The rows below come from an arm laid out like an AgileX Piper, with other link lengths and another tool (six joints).
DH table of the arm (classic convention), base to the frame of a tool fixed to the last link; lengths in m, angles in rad. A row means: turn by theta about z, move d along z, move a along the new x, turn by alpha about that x. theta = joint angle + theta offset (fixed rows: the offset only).
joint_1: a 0; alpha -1.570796; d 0.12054; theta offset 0
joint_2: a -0.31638; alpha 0; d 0; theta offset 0.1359
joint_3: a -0.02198; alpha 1.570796; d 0; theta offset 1.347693
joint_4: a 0; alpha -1.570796; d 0.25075; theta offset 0
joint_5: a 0; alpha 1.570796; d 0; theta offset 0
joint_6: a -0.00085; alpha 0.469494; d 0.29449; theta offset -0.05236
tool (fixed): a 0; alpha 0; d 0.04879; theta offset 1.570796
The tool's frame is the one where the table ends.
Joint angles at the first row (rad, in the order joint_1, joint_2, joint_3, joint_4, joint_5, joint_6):
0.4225 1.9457 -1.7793 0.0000 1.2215 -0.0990
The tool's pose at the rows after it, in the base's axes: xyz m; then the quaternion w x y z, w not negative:
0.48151, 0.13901, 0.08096, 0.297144, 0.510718, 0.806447, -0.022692
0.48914, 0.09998, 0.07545, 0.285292, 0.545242, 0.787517, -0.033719
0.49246, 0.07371, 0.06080, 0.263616, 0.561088, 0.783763, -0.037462
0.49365, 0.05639, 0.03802, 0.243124, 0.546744, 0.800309, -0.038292
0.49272, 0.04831, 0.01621, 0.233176, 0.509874, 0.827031, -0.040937
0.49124, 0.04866, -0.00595, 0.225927, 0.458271, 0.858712, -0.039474
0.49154, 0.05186, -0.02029, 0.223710, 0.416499, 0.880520, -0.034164
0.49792, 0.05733, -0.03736, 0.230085, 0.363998, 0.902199, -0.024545
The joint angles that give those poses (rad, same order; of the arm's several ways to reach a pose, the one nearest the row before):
0.3459 1.9331 -1.7795 -0.0341 1.2252 -0.1021
0.2525 1.9411 -1.7774 -0.0119 1.2275 -0.1155
0.1686 1.9692 -1.7774 0.0359 1.2287 -0.1729
0.1033 2.0159 -1.7774 0.0814 1.2287 -0.2858
0.0763 2.0610 -1.7774 0.0953 1.2287 -0.4035
0.0702 2.1074 -1.7774 0.1020 1.2245 -0.5308
0.0717 2.1379 -1.7774 0.1062 1.2158 -0.6261
0.0800 2.1754 -1.7774 0.1052 1.1838 -0.7371

